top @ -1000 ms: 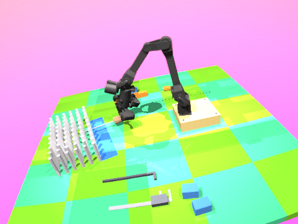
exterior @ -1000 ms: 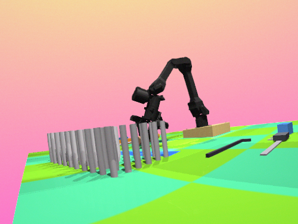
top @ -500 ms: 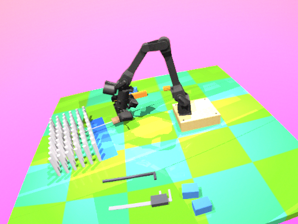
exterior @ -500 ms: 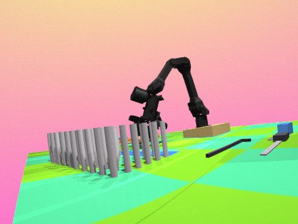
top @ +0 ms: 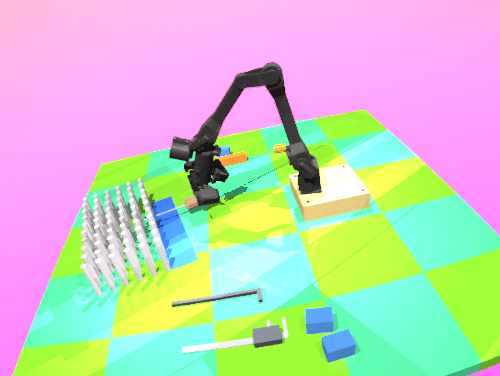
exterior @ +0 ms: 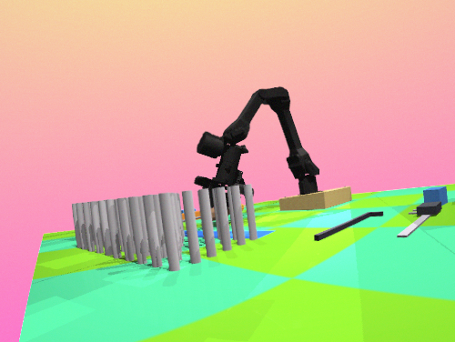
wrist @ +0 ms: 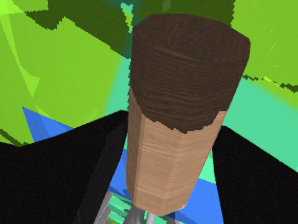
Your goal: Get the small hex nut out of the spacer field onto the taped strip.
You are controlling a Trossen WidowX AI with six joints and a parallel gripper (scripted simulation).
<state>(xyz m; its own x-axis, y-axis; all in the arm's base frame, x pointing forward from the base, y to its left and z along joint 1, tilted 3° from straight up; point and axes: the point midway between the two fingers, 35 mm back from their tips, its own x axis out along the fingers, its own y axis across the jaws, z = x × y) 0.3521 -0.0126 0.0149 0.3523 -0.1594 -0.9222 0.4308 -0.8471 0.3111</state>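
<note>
The blue taped strip lies 8 cm ahead of my gripper tip, 9 cm to the left of it and 3 cm below it. From my gripper tip the other things lie so: wooden-handled hook tool 9 cm ahead, 5 cm to the left; orange bar 2 cm behind, 29 cm to the right, 2 cm below.
</note>
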